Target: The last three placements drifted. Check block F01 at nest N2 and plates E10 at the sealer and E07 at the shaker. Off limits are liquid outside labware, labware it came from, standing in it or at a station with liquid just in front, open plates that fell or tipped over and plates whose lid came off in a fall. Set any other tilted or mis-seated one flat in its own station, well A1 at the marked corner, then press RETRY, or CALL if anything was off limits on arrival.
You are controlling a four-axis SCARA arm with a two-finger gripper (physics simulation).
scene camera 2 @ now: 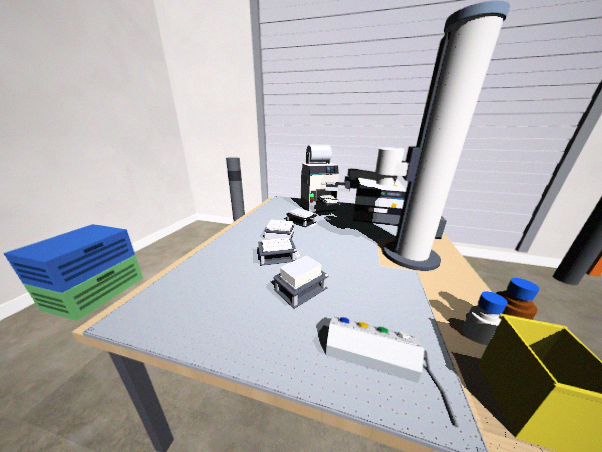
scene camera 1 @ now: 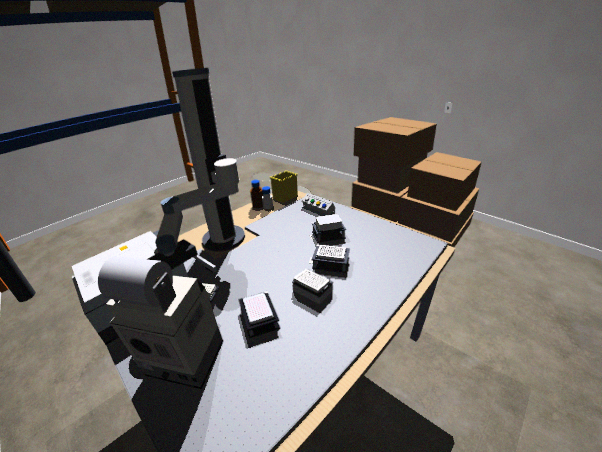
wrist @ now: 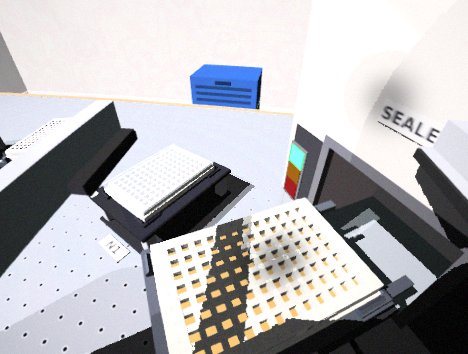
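Pixels of known places: gripper, fingertip midpoint: (scene camera 2: 326,185) (wrist: 274,126); arm's base, origin of the base link: (scene camera 2: 410,255) (scene camera 1: 223,238).
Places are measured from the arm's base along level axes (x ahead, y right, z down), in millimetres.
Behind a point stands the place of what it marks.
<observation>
Plate E10 (wrist: 280,265) {x 474, y 399, z -140 mm} (scene camera 2: 328,199) {x 467, y 351, z -145 mm} lies on the sealer's stage, wells up with orange in them; whether it is fully seated is unclear. My gripper (wrist: 274,126) {x 493, y 384, z -228 mm} is open and empty above the plate, one finger at each side of the wrist view. The sealer (scene camera 1: 165,335) {x 693, y 573, z -284 mm} (scene camera 2: 312,175) {x 595, y 409, z -284 mm} stands at the bench's far end from the button box. A white block (scene camera 1: 311,280) {x 681, y -5, z -82 mm} (scene camera 2: 279,226) {x 674, y -27, z -81 mm}, probably F01, sits on the stand next to N1 and looks slightly tilted; its label is unreadable. Plate E07 and the shaker cannot be identified. The button box (scene camera 1: 318,205) {x 242, y -560, z -75 mm} (scene camera 2: 375,349) {x 204, y -625, z -69 mm} has coloured buttons.
A pink-welled plate (wrist: 160,180) {x 604, y 244, z -80 mm} (scene camera 1: 259,307) {x 633, y 235, z -81 mm} (scene camera 2: 301,214) {x 609, y 189, z -80 mm} sits at N1. Farther stands hold a plate (scene camera 1: 332,251) {x 623, y -217, z -84 mm} (scene camera 2: 277,245) {x 606, y -236, z -86 mm} and a white box-like piece (scene camera 1: 329,221) {x 471, y -385, z -115 mm} (scene camera 2: 300,271) {x 446, y -433, z -114 mm}. Bottles (scene camera 1: 256,195) {x -143, y -372, z -97 mm} (scene camera 2: 482,317) {x -88, y -449, z -81 mm} and a yellow bin (scene camera 1: 284,188) {x -65, y -559, z -103 mm} (scene camera 2: 515,370) {x -65, y -620, z -105 mm} stand beyond the arm column.
</observation>
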